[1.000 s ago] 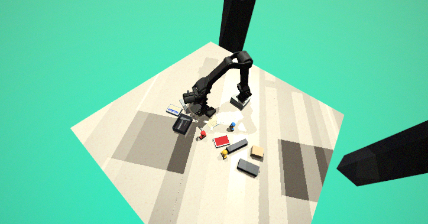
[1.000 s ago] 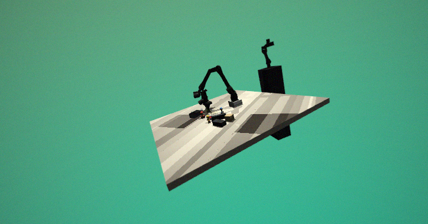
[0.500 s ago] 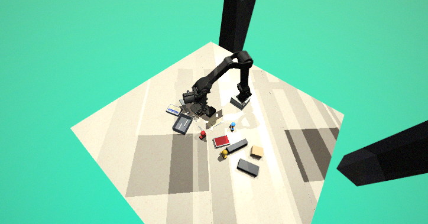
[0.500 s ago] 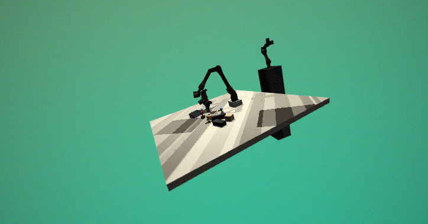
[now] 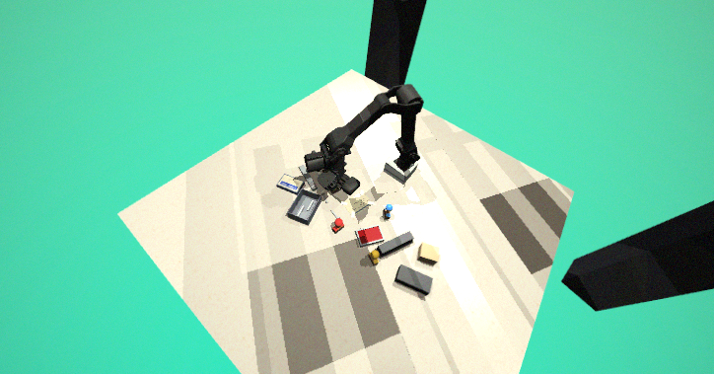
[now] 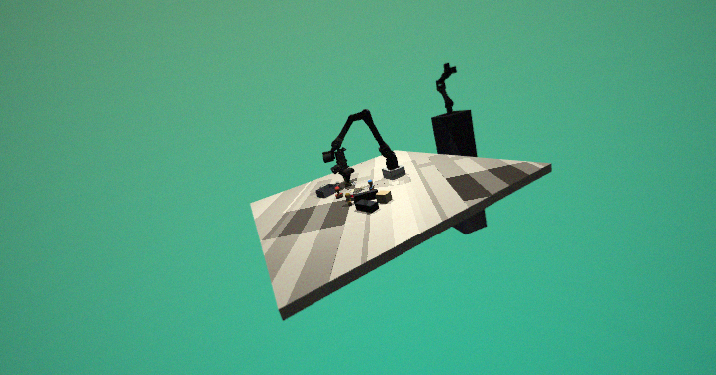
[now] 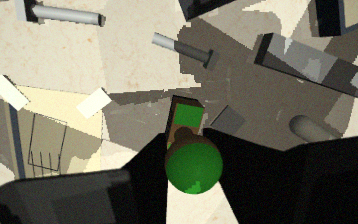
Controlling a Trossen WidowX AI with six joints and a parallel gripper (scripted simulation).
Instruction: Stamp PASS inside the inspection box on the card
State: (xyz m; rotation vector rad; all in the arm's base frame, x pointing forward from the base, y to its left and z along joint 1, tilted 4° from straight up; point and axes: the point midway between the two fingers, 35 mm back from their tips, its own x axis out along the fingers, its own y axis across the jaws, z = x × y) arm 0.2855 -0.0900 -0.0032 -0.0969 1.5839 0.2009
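Right now my gripper tip is 2 cm short of the red ink pad, 23 cm to the right of it and 3 cm above it. Round my gripper tip: dark tray 14 cm ahead, 2 cm below; then pale card 3 cm behind, 10 cm to the left, 3 cm below; then green-knobbed stamp right at my gripper tip.
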